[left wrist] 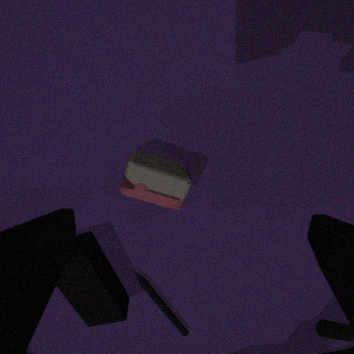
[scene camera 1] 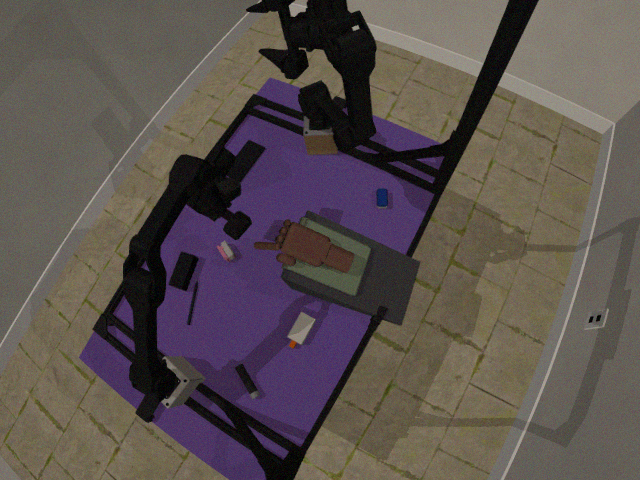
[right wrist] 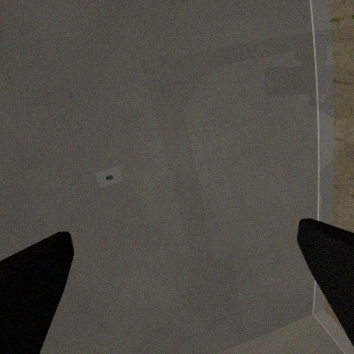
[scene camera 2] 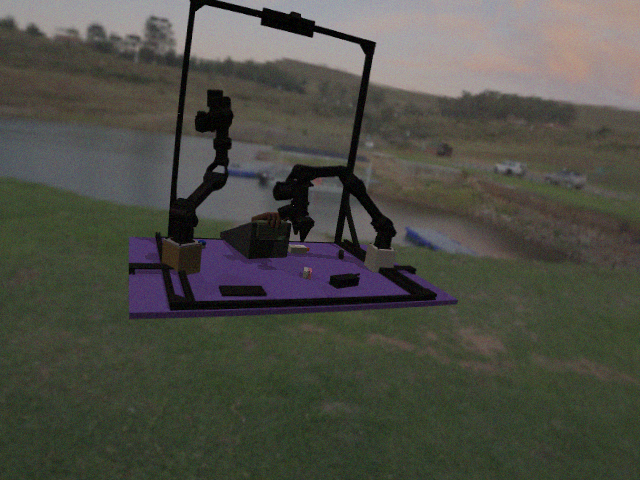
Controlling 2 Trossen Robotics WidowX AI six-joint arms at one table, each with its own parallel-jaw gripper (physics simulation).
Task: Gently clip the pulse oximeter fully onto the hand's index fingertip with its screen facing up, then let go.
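Places are measured from the left arm's base along level axes (x up, y ahead, z left), in millimetres.
Pixels of known places: left gripper, fingertip midpoint: (left wrist: 194, 223) (scene camera 1: 226, 226) (scene camera 2: 298, 238); right gripper, fingertip midpoint: (scene camera 1: 253, 30) (right wrist: 186, 236) (scene camera 2: 228, 129); left arm's base, link origin: (scene camera 1: 166, 382) (scene camera 2: 382, 246); right arm's base, link origin: (scene camera 1: 319, 121) (scene camera 2: 182, 240).
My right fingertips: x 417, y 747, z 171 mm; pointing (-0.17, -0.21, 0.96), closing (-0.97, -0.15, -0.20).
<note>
Ahead of a thing's pixels: the offset from my right fingertips to its top centre. "pt": to the spot under its first point.
The pulse oximeter @(dx -491, dy -367, dz -32 mm) (scene camera 1: 225, 251) (scene camera 2: 307, 272) (left wrist: 157, 180), white and pink, lies on the purple table, its pink part toward the lower edge of the left wrist view. The brown hand (scene camera 1: 305, 243) (scene camera 2: 269, 218) rests on a green pad @(pt dx -417, dy -173, dz -383 mm) (scene camera 1: 359, 258), its index finger (scene camera 1: 265, 245) stretched out past the pad toward the oximeter's side. My left gripper (scene camera 2: 303, 235) (left wrist: 194, 223) is open and empty, pointing down above the table with the oximeter ahead of its fingers. My right gripper (scene camera 1: 255, 29) (right wrist: 186, 236) is open and empty, raised high and facing the wall. The oximeter's screen cannot be made out.
A dark grey wedge @(pt dx -472, dy -157, dz -483 mm) (scene camera 1: 392, 279) bears the pad. A black box @(dx -487, dy -498, dz +40 mm) (scene camera 1: 183, 270) (left wrist: 95, 280) and a thin pen @(dx -513, dy -551, dz -44 mm) (scene camera 1: 192, 303) (left wrist: 161, 302) lie near the oximeter. Also present are a flat black slab @(dx -514, dy -90, dz +141 mm) (scene camera 1: 248, 160) (scene camera 2: 242, 290), white box @(dx -494, dy -418, dz -359 mm) (scene camera 1: 301, 328), dark cylinder @(dx -495, dy -620, dz -326 mm) (scene camera 1: 246, 381) and blue item @(dx -490, dy +44, dz -319 mm) (scene camera 1: 382, 197).
</note>
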